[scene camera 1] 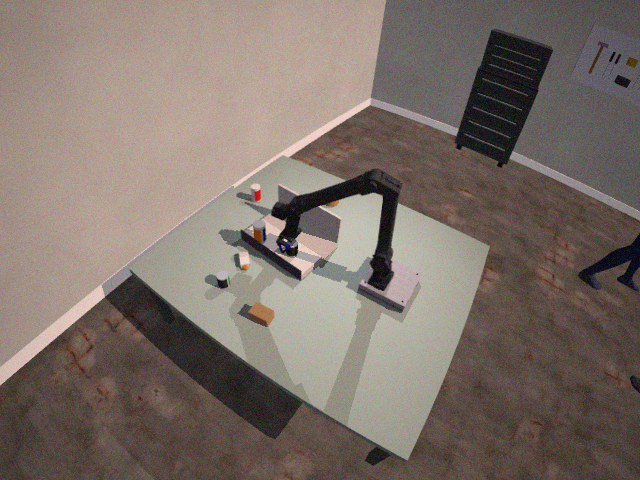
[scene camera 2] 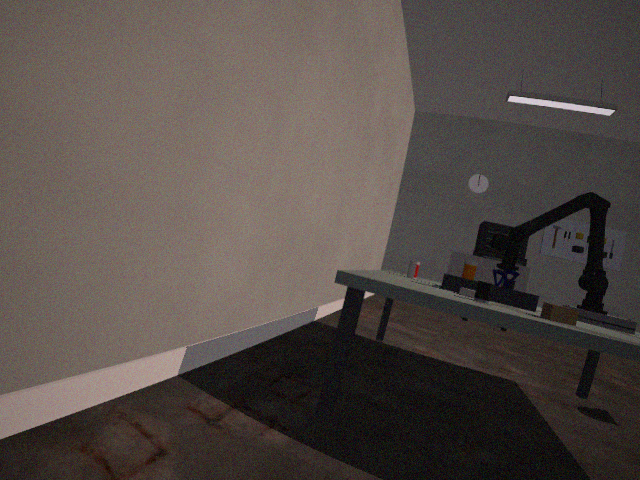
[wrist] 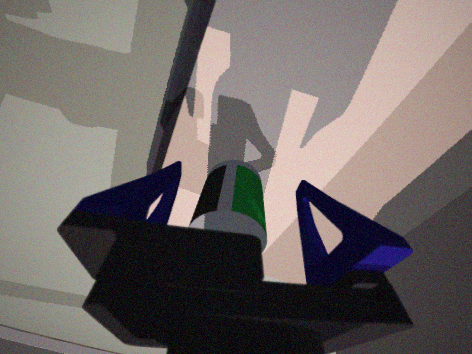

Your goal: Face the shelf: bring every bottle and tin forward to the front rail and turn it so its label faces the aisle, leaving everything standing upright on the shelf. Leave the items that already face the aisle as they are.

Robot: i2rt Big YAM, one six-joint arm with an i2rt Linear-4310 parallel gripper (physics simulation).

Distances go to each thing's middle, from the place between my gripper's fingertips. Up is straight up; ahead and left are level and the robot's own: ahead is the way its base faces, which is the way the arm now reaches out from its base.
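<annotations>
The shelf (scene camera 1: 320,233) is 3 cm above my hand, 4 cm ahead of it and 8 cm to the right of it. Counted from my hand again, the shelf tray (scene camera 1: 313,247) is 4 cm ahead, 8 cm to the right and 5 cm below, while the shelf back panel (scene camera 2: 484,273) is 3 cm ahead, 3 cm above and 22 cm to the right. That leaves the front rail (scene camera 2: 527,301): my hand is 6 cm short of it, 6 cm to the right of it and 4 cm above it.
</annotations>
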